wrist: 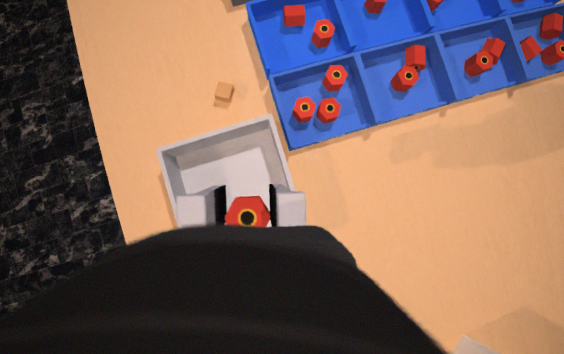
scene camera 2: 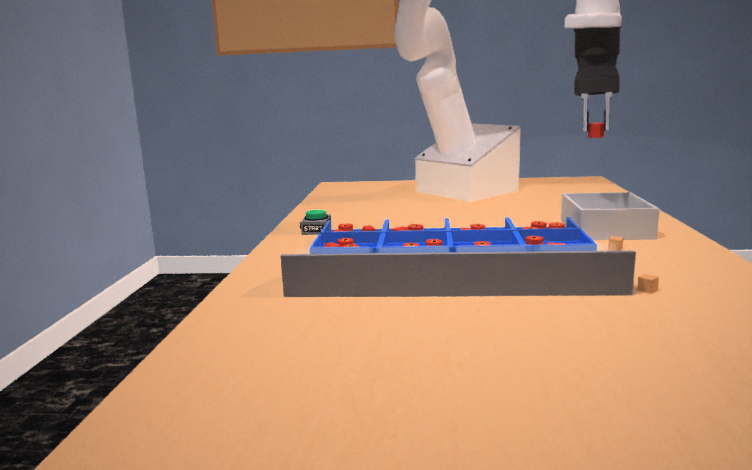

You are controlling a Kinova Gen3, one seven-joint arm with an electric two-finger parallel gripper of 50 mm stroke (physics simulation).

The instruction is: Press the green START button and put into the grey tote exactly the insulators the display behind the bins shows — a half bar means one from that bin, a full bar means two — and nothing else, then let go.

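Frame: origin at the arm's base, x down, y ahead, z right, level; metres.
Seen in the pictures: gripper, fingertip midpoint: point(wrist: 248, 202) point(scene camera 2: 596, 130); arm's base at its link origin: point(scene camera 2: 457, 146).
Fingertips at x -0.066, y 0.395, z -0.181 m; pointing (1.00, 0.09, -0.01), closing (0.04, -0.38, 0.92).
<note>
Offsets run from my fingertips to a thing's top centre. "pt": to the spot under its first point.
My gripper point(scene camera 2: 596, 124) point(wrist: 248, 202) is shut on a red hexagonal insulator {dx -0.012, dy -0.008, dz -0.003 m} point(scene camera 2: 596, 130) point(wrist: 247, 216) with a dark hole ringed in yellow, held upright high above the table. In the wrist view it appears over the near part of the grey tote {dx +0.126, dy +0.009, dz -0.024 m} point(scene camera 2: 610, 223) point(wrist: 280, 150). The visible part of the tote's floor is bare; the rest is hidden by the gripper. Blue bins point(scene camera 2: 451, 238) point(wrist: 372, 117) in two rows hold red insulators, some upright and some lying down. The green START button {dx +0.139, dy -0.075, dz +0.512 m} point(scene camera 2: 316, 214) is at the left in the scene view. The display {pt dx +0.149, dy +0.313, dz +0.300 m} point(scene camera 2: 458, 274) shows its back, so its bars are hidden.
A small wooden cube {dx +0.161, dy +0.134, dz +0.011 m} point(scene camera 2: 615, 243) point(wrist: 224, 92) lies between the tote and the display's end. Another wooden cube {dx +0.161, dy +0.324, dz +0.050 m} point(scene camera 2: 647, 283) lies beside the display's right end. The white robot base point(scene camera 2: 468, 171) stands at the back of the table. Bin dividers and tote walls stand upright.
</note>
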